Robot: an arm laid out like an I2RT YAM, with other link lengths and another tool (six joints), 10 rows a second.
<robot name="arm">
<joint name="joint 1" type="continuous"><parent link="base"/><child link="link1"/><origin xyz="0 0 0.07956" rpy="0 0 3.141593"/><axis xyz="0 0 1"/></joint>
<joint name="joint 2" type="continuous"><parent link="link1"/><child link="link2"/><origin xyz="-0.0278 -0.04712 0.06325" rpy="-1.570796 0 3.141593"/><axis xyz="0 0 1"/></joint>
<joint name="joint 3" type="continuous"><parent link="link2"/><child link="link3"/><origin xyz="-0.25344 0 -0.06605" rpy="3.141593 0 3.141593"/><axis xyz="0 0 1"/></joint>
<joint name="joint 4" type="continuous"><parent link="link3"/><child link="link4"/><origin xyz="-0.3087 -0.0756 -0.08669" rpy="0 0 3.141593"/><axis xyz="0 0 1"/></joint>
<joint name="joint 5" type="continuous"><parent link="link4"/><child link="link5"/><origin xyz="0.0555 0.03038 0.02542" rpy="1.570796 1.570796 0"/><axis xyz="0 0 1"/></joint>
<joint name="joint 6" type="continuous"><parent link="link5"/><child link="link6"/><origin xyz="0 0.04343 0.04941" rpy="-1.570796 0 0"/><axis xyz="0 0 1"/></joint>
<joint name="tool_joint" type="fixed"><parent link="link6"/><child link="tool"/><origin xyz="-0.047 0.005 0.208" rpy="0.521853 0 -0.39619"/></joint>
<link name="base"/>
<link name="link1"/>
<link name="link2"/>
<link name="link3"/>
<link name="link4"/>
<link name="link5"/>
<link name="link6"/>
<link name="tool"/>
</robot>
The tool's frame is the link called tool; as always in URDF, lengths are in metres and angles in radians. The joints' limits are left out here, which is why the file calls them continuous.
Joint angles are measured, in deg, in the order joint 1, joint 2, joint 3, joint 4, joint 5, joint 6. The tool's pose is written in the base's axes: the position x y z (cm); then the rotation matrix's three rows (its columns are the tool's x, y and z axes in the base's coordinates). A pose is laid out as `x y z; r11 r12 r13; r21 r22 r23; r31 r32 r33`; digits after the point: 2 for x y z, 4 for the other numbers.
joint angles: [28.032 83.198 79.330 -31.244 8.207 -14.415]
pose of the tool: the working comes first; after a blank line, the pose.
Where each joint sits with the arm in this pose, in the base's axes (m; each line is computed from the numbers above, not from the rounded line before):
joint 1: 0.0000 0.0000 0.0796
joint 2: 0.0024 0.0547 0.1428
joint 3: 0.0069 -0.0178 0.3945
joint 4: 0.2426 0.2059 0.4491
joint 5: 0.3100 0.2130 0.4420
joint 6: 0.3189 0.2107 0.3769
the tool: 0.5059 0.2270 0.2756

50.59 22.70 27.56; -0.5951 0.5513 0.5848; 0.5773 0.7994 -0.1661; -0.5591 0.2388 -0.7940
